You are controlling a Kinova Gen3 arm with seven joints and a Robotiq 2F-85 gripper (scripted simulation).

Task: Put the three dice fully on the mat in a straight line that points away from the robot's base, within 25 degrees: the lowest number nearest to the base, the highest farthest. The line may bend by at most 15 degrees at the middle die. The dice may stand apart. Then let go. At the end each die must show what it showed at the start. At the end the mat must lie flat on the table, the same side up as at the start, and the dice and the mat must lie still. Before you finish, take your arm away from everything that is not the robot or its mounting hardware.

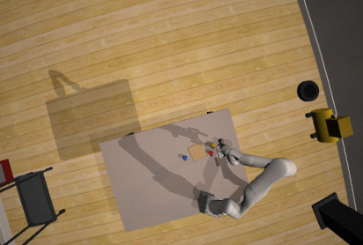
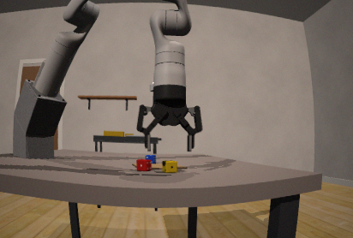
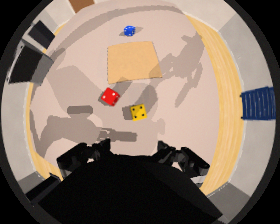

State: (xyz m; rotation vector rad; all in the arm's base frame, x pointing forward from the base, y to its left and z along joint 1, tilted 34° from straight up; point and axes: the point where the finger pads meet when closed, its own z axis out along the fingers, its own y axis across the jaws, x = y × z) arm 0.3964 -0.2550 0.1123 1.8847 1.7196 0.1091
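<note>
The red die is 4 cm behind my hand, 10 cm to the left of it and 5 cm below it. The rest, counted from my hand: yellow die (2 cm ahead, 6 cm to the left, 5 cm below); tan mat (2 cm ahead, 21 cm to the left, 6 cm below); blue die (3 cm ahead, 34 cm to the left, 5 cm below).
</note>
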